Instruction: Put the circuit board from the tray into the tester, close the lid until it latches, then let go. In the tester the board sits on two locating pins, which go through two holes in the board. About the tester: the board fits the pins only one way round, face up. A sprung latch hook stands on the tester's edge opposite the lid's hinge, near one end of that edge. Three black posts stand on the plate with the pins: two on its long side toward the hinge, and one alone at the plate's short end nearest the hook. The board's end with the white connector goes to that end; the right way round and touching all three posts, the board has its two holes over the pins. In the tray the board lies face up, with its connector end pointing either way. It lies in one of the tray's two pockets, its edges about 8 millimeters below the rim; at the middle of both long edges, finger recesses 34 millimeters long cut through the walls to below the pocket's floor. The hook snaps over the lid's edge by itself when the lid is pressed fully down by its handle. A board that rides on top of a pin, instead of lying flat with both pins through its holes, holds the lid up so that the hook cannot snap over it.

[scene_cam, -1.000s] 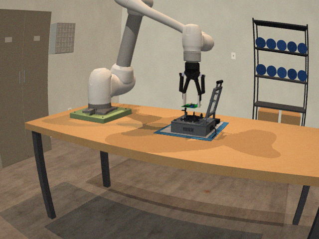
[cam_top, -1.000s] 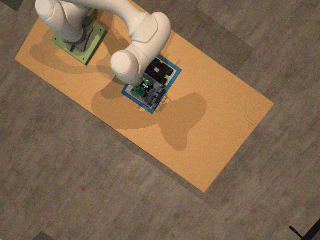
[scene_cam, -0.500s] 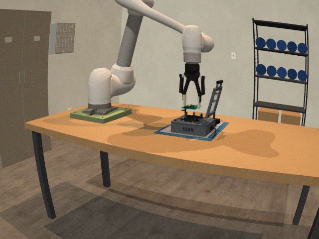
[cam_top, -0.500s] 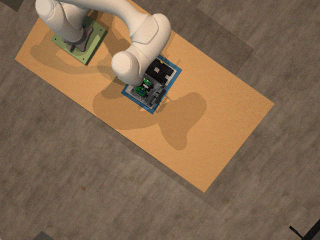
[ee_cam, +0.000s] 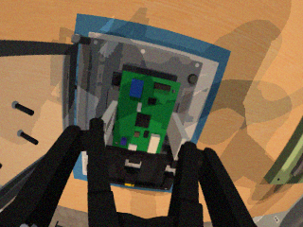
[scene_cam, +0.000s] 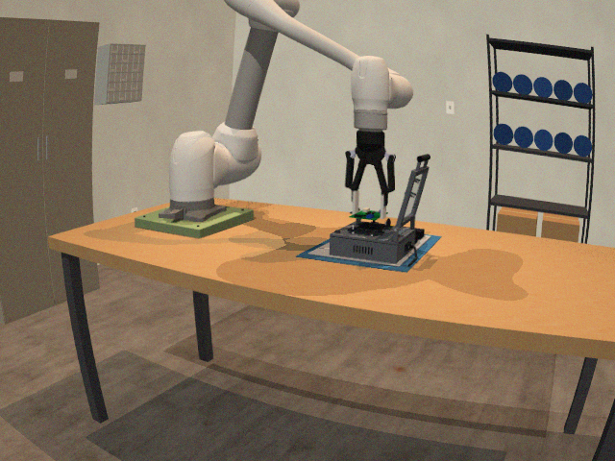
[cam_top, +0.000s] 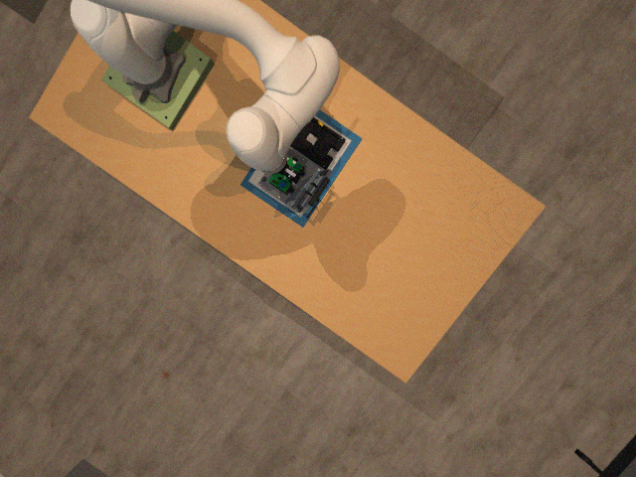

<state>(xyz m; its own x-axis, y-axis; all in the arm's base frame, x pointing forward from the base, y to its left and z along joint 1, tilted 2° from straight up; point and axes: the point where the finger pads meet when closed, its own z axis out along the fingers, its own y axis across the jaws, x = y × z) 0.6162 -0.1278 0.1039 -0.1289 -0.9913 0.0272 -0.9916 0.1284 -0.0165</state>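
Now: the grey tester 4 cm ahead of my hand, 3 cm to the left of it and 1 cm below it. From my hand the other things lie so: green circuit board (2 cm below); lid (12 cm ahead, 2 cm to the right, 6 cm above); latch hook (5 cm behind, 7 cm to the left, 4 cm below).
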